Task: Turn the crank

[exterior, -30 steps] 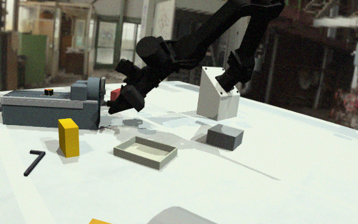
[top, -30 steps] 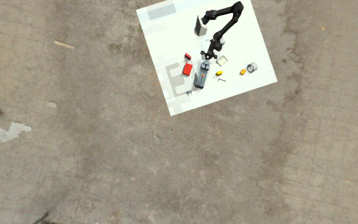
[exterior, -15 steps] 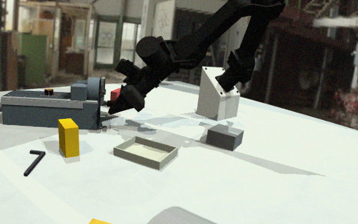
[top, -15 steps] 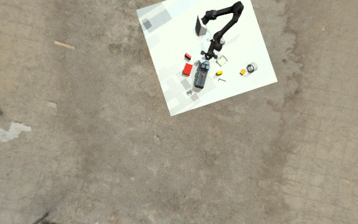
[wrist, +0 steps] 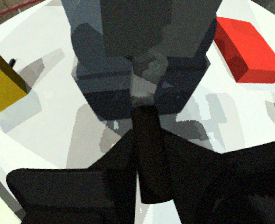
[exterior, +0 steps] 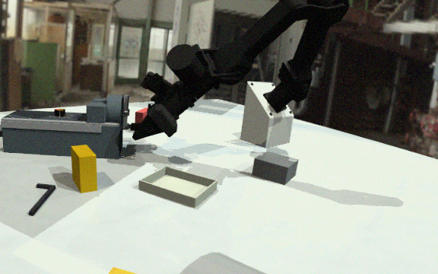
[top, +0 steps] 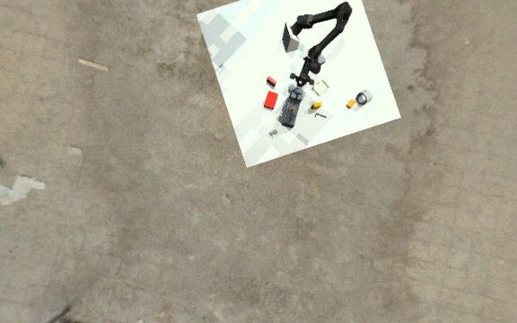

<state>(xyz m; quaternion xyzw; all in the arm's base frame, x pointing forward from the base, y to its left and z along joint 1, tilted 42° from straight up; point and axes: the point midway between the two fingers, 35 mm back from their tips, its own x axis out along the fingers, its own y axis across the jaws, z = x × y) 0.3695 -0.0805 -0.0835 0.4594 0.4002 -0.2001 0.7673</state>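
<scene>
Now: the dark crank handle 10 mm behind my gripper tip, 10 mm to the left of it and 20 mm above it. Round my gripper tip: red pointer 130 mm ahead, 120 mm to the right, 50 mm above; shallow grey tray 50 mm ahead, 190 mm to the left, 30 mm below; yellow block 170 mm ahead, 80 mm to the left, 10 mm below.
</scene>
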